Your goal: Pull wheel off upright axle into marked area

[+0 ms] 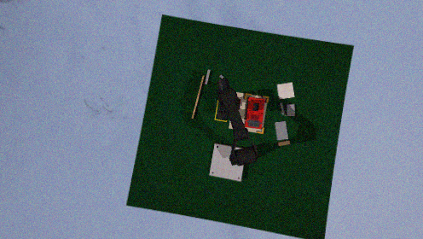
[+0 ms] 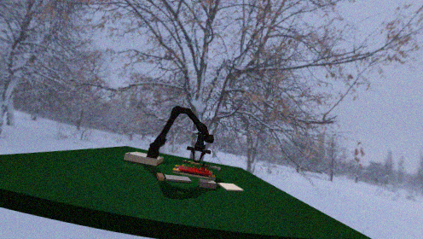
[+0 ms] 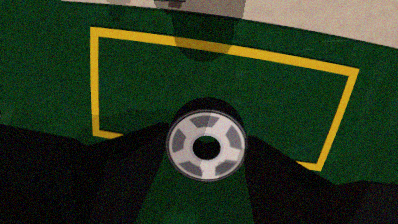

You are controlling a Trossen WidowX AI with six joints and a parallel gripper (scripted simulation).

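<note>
Now: gripper tip right at the wheel. From my gripper tip the other things lie so: wooden stick 5 cm ahead, 17 cm to the left, 4 cm below.
</note>
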